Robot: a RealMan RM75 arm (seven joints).
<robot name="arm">
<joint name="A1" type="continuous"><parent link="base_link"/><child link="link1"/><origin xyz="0 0 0.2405" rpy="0 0 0"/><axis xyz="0 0 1"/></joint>
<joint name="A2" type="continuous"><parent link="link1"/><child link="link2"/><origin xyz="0 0 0" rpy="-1.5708 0 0"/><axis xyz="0 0 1"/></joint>
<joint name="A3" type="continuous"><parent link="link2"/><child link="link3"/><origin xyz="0 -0.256 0" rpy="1.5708 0 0"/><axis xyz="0 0 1"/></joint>
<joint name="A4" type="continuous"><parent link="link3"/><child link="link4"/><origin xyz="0 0 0" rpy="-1.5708 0 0"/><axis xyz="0 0 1"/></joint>
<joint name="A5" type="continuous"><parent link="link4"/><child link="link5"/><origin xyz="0 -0.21 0" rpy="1.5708 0 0"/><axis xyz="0 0 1"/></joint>
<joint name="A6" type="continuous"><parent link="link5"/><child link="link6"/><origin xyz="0 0 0" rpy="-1.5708 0 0"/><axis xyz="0 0 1"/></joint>
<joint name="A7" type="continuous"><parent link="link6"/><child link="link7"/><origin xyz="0 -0.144 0" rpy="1.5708 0 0"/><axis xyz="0 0 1"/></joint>
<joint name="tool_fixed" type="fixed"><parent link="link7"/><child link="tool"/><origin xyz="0 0 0" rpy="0 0 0"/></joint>
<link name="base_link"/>
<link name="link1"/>
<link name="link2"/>
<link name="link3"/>
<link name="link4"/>
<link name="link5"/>
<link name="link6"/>
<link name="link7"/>
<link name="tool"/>
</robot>
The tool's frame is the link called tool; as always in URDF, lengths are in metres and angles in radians. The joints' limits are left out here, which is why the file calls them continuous.
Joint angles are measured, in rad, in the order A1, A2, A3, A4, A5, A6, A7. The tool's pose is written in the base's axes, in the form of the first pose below.
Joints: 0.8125, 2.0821, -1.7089, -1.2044, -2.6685, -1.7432, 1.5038
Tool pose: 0.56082, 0.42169, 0.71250, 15.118; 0.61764, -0.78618, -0.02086, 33.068; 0.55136, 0.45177, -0.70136, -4.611; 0, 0, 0, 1
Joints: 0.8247, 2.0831, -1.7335, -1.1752, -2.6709, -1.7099, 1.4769
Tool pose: 0.53078, 0.44603, 0.72064, 15.224; 0.64970, -0.76015, -0.00804, 33.299; 0.54421, 0.47246, -0.69326, -5.185; 0, 0, 0, 1
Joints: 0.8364, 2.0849, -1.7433, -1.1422, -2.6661, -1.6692, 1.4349
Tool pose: 0.50801, 0.47888, 0.71596, 15.293; 0.68266, -0.73072, 0.00437, 33.662; 0.52526, 0.48654, -0.69813, -5.739; 0, 0, 0, 1
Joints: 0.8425, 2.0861, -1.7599, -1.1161, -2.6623, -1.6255, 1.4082
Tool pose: 0.48666, 0.50674, 0.71160, 15.423; 0.70608, -0.70782, 0.02116, 33.948; 0.51441, 0.49215, -0.70227, -6.309; 0, 0, 0, 1
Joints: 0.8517, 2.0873, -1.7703, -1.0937, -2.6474, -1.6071, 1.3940
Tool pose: 0.48206, 0.51681, 0.70748, 15.414; 0.71989, -0.69390, 0.01636, 33.964; 0.49937, 0.50142, -0.70655, -6.744; 0, 0, 0, 1
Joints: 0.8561, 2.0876, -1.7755, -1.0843, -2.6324, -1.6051, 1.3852
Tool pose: 0.48425, 0.51991, 0.70370, 15.364; 0.72832, -0.68522, 0.00506, 33.834; 0.48482, 0.51007, -0.71048, -6.962; 0, 0, 0, 1
